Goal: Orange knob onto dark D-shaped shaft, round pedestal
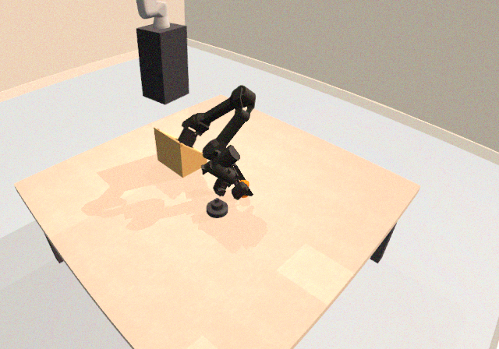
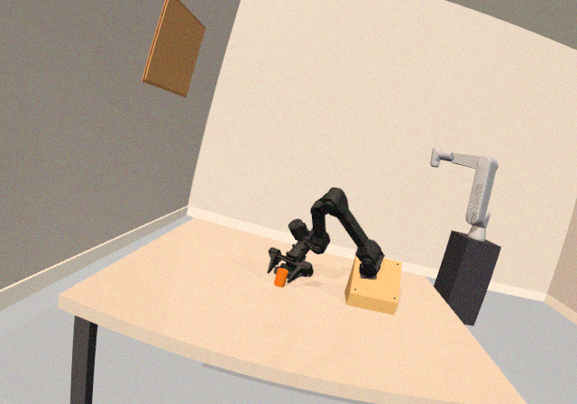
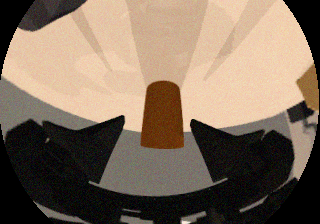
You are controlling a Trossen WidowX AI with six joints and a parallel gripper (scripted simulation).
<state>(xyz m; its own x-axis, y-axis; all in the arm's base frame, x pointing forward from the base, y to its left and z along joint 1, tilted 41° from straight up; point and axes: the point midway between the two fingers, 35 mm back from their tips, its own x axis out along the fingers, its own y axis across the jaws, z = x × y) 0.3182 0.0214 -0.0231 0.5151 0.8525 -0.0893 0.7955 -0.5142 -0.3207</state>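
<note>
The orange knob is 10 mm behind my gripper tip and 20 mm to the right of it. Also, from my gripper tip: dark round pedestal: 40 mm behind, 150 mm to the right.
</note>
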